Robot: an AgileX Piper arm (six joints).
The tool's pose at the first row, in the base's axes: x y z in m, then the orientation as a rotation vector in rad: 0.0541 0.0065 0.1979 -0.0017 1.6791 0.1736
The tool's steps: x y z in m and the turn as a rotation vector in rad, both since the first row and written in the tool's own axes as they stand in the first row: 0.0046 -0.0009 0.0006 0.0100 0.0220 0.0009; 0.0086 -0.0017 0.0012 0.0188 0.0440 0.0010; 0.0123 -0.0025 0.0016 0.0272 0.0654 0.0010; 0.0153 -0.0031 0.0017 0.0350 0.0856 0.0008; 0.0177 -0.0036 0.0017 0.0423 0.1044 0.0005; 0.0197 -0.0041 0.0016 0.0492 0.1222 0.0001
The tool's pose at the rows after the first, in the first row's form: 0.0542 0.0061 0.1932 0.0047 1.7019 0.1664; 0.0545 0.0058 0.1891 0.0095 1.7246 0.1595; 0.0545 0.0055 0.1853 0.0140 1.7466 0.1529; 0.0543 0.0052 0.1823 0.0180 1.7674 0.1465; 0.0541 0.0049 0.1798 0.0217 1.7867 0.1403; 0.0538 0.0046 0.1778 0.0252 1.8049 0.1344
